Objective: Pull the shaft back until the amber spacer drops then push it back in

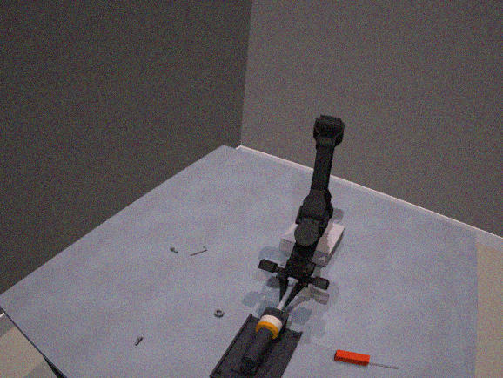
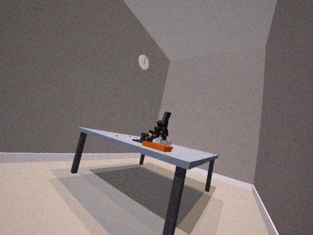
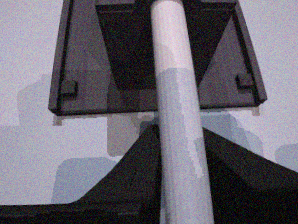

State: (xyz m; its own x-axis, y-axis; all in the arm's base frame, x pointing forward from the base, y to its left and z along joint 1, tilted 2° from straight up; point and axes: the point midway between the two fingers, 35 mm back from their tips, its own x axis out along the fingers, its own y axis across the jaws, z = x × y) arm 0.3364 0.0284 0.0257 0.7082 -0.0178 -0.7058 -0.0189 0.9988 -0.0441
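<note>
My gripper tip is 4 cm short of the pale grey shaft and 3 cm below it. Also, from my gripper tip: thin hex key (14 cm behind, 32 cm to the right, 5 cm below); red-handled screwdriver (6 cm ahead, 27 cm to the left, 5 cm below).
</note>
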